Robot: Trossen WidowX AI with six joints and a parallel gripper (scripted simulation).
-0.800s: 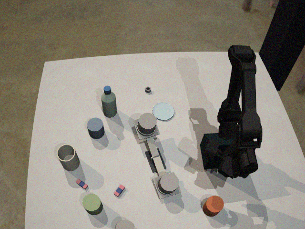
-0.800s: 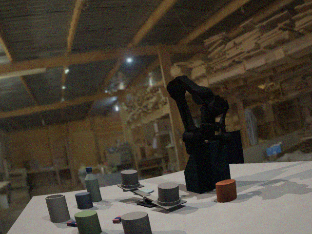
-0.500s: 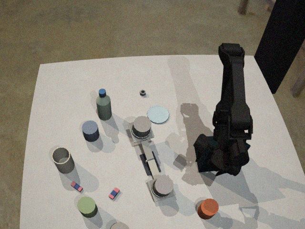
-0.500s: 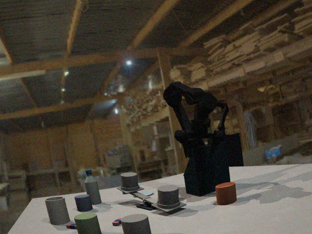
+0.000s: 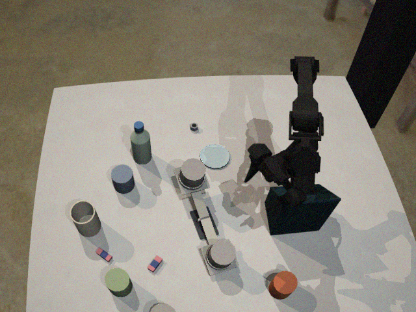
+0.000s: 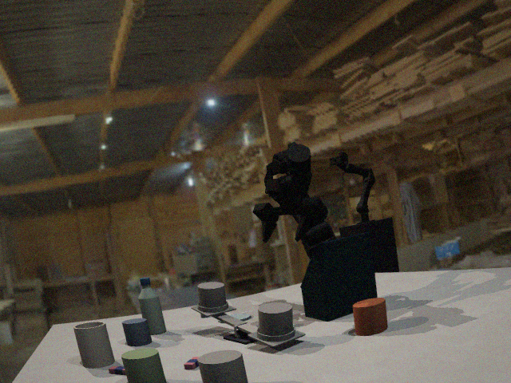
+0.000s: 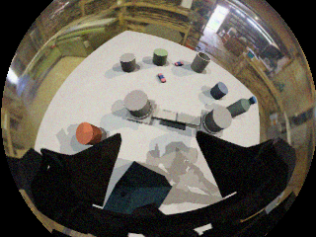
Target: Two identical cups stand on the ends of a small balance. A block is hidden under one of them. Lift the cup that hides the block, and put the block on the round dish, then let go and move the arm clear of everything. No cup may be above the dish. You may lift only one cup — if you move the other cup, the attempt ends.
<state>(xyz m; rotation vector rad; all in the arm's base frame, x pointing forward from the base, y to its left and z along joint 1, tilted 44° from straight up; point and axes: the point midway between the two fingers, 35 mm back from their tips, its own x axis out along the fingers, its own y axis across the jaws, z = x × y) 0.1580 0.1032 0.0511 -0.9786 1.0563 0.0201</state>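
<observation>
The pale green block is 9 cm ahead of my gripper tip, 9 cm to the left of it and 18 cm below it. From my gripper tip the other things lie so: pale blue round dish: 4 cm ahead, 29 cm to the right, 22 cm below; small balance: 12 cm ahead, 4 cm to the right, 20 cm below; orange cylinder: 10 cm behind, 20 cm to the left, 19 cm below.
</observation>
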